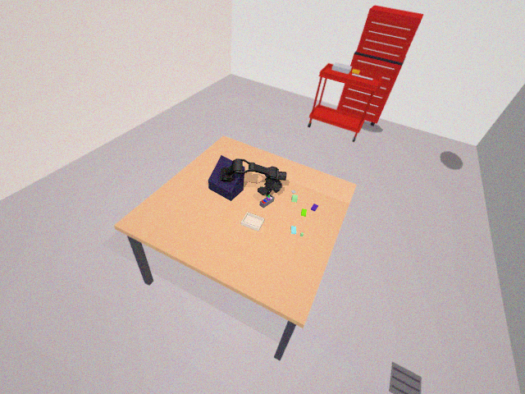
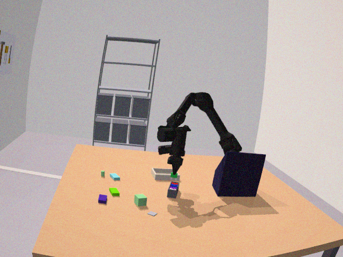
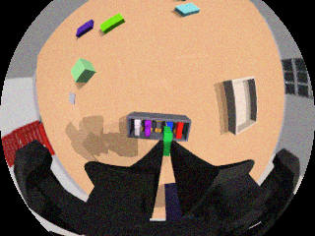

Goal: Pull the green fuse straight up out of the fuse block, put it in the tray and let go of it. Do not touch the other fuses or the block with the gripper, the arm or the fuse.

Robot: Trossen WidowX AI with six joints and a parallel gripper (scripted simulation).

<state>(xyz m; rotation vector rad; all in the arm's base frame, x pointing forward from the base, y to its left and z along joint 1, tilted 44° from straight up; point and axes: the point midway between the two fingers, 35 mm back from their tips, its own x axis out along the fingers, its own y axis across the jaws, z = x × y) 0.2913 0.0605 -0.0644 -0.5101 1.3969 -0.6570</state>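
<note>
Now: the white tray 3 cm ahead of my gripper tip, 21 cm to the right of it and 9 cm below it. Also, from my gripper tip: green fuse: 1 cm below; then green cube: 13 cm ahead, 18 cm to the left, 8 cm below; then small grey plate: 8 cm ahead, 26 cm to the left, 9 cm below.
</note>
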